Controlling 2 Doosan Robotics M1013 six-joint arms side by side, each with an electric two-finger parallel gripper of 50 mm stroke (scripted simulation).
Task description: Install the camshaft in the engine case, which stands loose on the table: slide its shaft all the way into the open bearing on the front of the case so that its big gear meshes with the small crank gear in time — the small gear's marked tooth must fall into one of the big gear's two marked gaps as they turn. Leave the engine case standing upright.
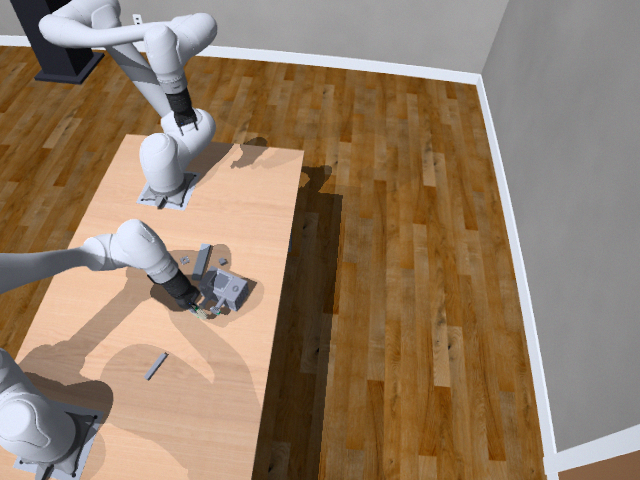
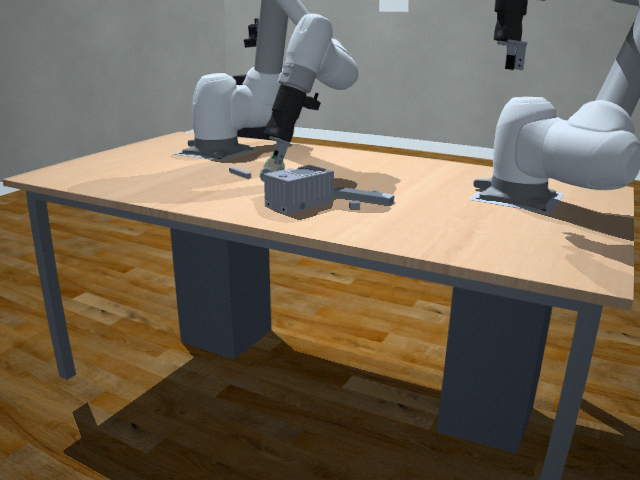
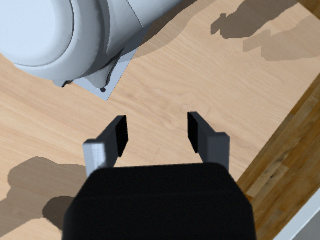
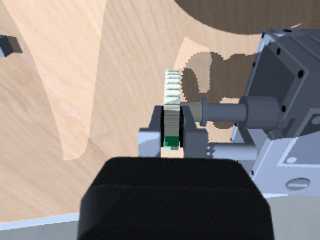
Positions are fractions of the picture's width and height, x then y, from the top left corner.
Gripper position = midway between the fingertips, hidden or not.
In view: my left gripper (image 3: 0.49, 0.53), my right gripper (image 2: 0.43, 0.34), a grey engine case (image 2: 0.45, 0.40) and a camshaft (image 4: 0.63, 0.46).
The grey engine case also shows in image 1 (image 1: 0.34, 0.59). My right gripper also shows in image 4 (image 4: 0.54, 0.49). Image 3 does not show the camshaft: it is out of frame.
